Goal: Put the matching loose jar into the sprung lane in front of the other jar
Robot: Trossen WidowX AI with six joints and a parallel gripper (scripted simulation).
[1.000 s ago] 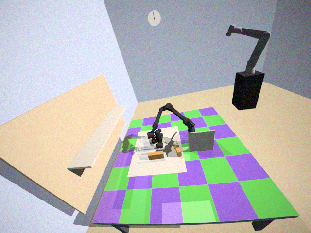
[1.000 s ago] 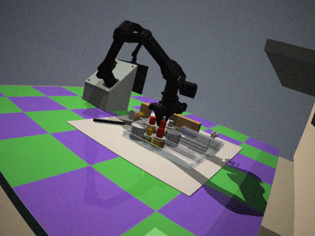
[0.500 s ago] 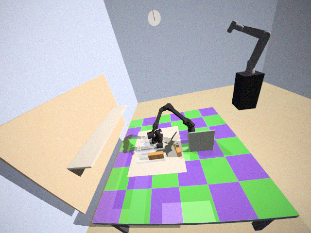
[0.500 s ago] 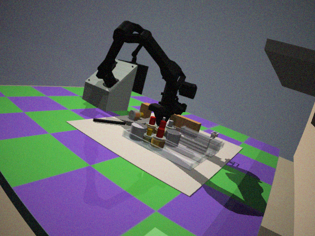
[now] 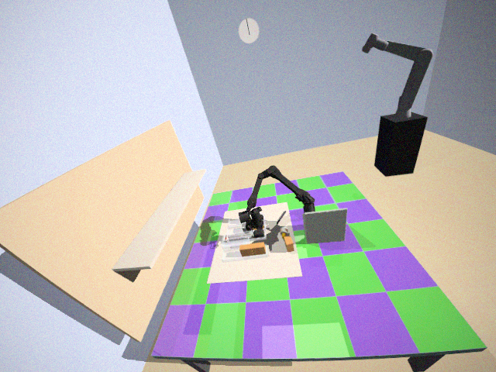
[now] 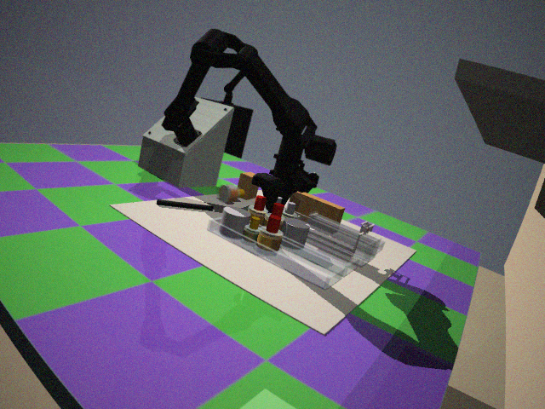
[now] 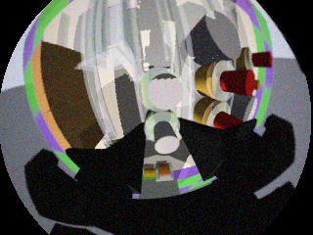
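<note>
Right now my gripper tip is 6 cm short of the white mat, 3 cm above it and 1 cm to the left of it. From my gripper tip the other things lie so: small block 18 cm behind, 10 cm to the left, 1 cm above; black pen 17 cm to the right, 14 cm behind, 2 cm below.
</note>
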